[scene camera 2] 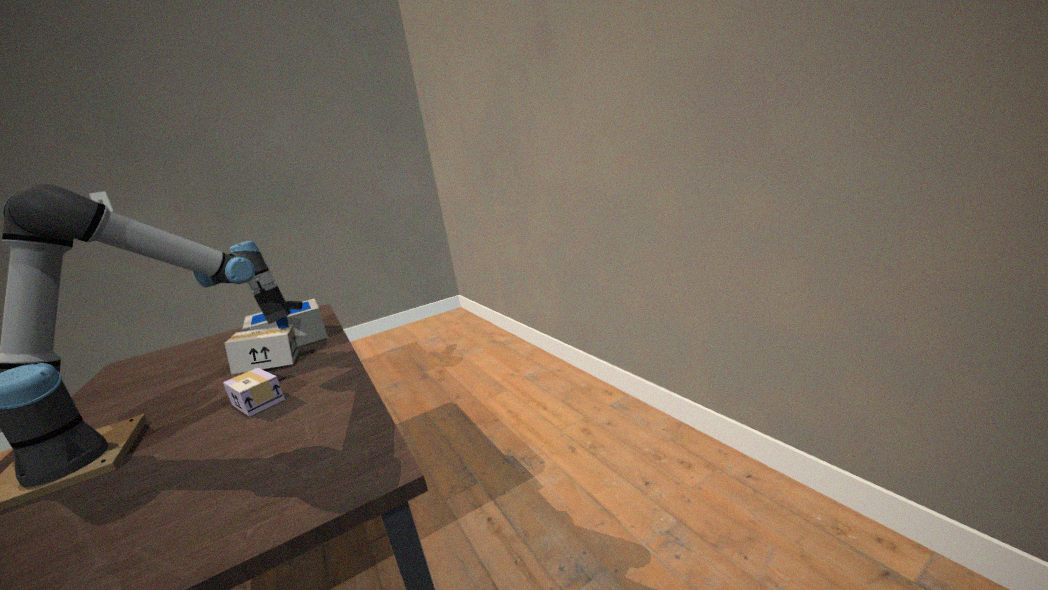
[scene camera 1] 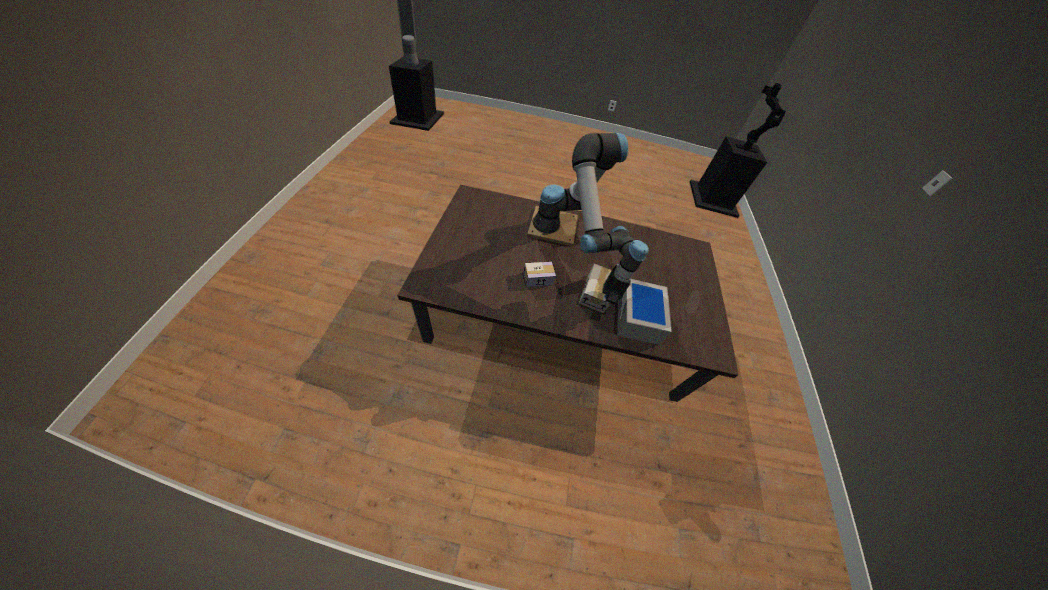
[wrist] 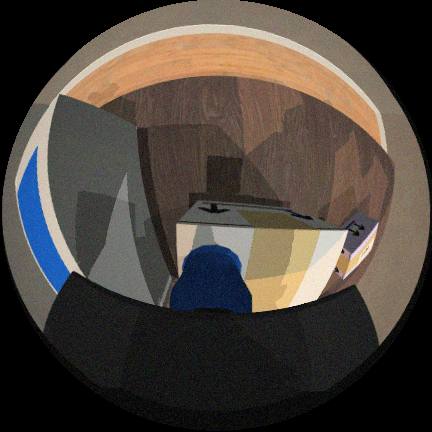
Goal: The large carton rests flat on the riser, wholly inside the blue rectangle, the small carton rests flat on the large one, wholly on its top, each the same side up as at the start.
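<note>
The large carton [scene camera 1: 596, 284] [scene camera 2: 260, 353] [wrist: 287, 250], white with yellow tape, is beside the riser [scene camera 1: 642, 332] [scene camera 2: 312, 331] [wrist: 95, 165], slightly tilted; its up arrows point up in scene camera 2. Whether its underside touches the table cannot be told. My gripper [scene camera 1: 613, 294] [scene camera 2: 282, 323] [wrist: 212, 254] has its blue cup on the carton's top, near the riser-side end, and holds it. The blue rectangle [scene camera 1: 649, 304] [scene camera 2: 259, 319] [wrist: 31, 215] lies on the riser's top. The small carton [scene camera 1: 539, 274] [scene camera 2: 253, 392] [wrist: 357, 242] rests upright on the table, apart from the large one.
The dark wooden table [scene camera 1: 469, 256] [scene camera 2: 190, 527] [wrist: 220, 100] bears everything. The arm's base stands on a wooden plate [scene camera 1: 563, 233] [scene camera 2: 121, 447]. The riser stands close beside the large carton, its top rim higher. Two black pedestals [scene camera 1: 414, 91] [scene camera 1: 730, 174] stand on the floor beyond the table.
</note>
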